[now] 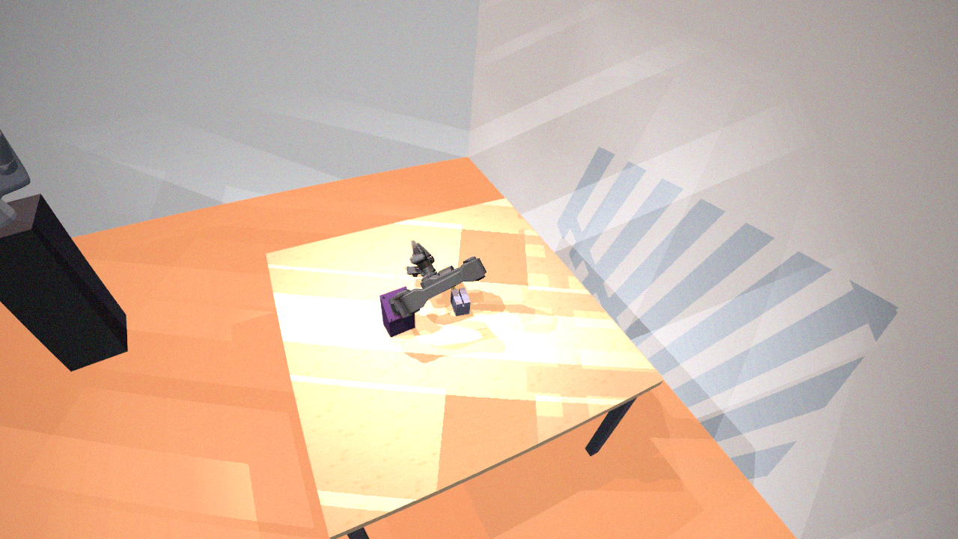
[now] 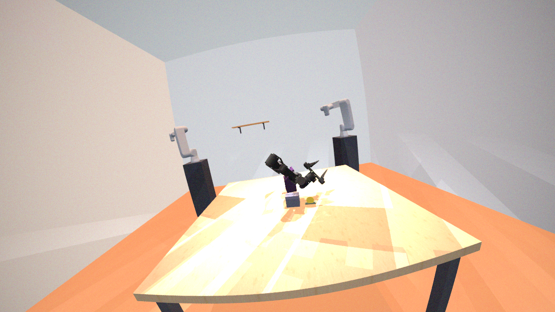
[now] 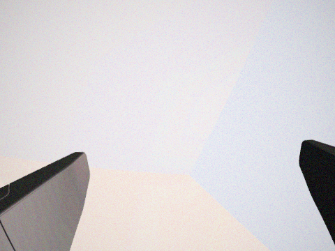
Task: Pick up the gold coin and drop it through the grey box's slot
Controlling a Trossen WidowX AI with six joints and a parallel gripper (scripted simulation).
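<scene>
Now: gripper tip 11 cm short of the gold coin, 15 cm to the left of it and 18 cm above it.
</scene>
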